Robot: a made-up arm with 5 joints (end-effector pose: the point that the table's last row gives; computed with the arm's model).
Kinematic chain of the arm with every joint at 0, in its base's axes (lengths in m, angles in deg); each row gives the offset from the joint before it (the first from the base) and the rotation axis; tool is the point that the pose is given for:
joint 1: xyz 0 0 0.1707 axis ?
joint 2: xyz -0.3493 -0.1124 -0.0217 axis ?
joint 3: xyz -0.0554 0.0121 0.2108 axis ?
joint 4: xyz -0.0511 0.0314 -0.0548 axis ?
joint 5: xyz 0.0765 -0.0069 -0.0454 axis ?
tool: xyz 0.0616 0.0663 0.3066
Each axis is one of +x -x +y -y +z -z.
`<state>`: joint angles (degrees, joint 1 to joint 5).
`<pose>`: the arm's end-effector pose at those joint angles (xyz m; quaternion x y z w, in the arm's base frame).
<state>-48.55 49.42 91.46 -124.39 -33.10</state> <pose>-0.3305 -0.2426 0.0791 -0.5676 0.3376 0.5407 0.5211</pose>
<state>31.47 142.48 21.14 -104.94 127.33</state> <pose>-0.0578 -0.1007 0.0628 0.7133 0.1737 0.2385 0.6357</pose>
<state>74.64 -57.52 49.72 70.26 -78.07</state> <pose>-0.2547 0.1471 0.6362 -0.0006 -0.0894 -0.8253 0.5575</pose>
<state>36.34 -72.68 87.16 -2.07 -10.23</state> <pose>-0.0666 0.1914 0.1730 -0.3212 0.6052 0.1652 0.7094</pose>
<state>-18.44 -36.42 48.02 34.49 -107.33</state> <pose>-0.1361 -0.4702 0.5381 0.4261 0.0532 -0.0643 0.9008</pose>
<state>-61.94 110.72 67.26 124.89 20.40</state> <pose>-0.3325 -0.6588 -0.0541 0.6621 -0.1565 -0.6741 0.2875</pose>
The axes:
joint 1: -z
joint 2: -y
joint 3: -x
joint 4: -z
joint 5: -x

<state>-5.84 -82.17 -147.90 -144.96 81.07</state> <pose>-0.1763 0.0635 0.5729 -0.1097 -0.4952 -0.3676 0.7795</pose>
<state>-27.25 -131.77 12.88 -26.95 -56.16</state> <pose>-0.0635 -0.2305 -0.1771 0.1056 0.9301 -0.1833 0.3004</pose>
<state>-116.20 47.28 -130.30 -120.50 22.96</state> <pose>0.5360 -0.5010 0.0159 -0.9080 0.2286 -0.1230 0.3289</pose>
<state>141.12 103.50 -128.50 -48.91 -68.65</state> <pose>0.3238 0.4308 0.2992 0.0716 -0.2669 0.5414 0.7941</pose>
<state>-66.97 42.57 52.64 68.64 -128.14</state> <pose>0.0884 -0.8448 0.0966 0.8124 -0.3767 0.3789 0.2336</pose>
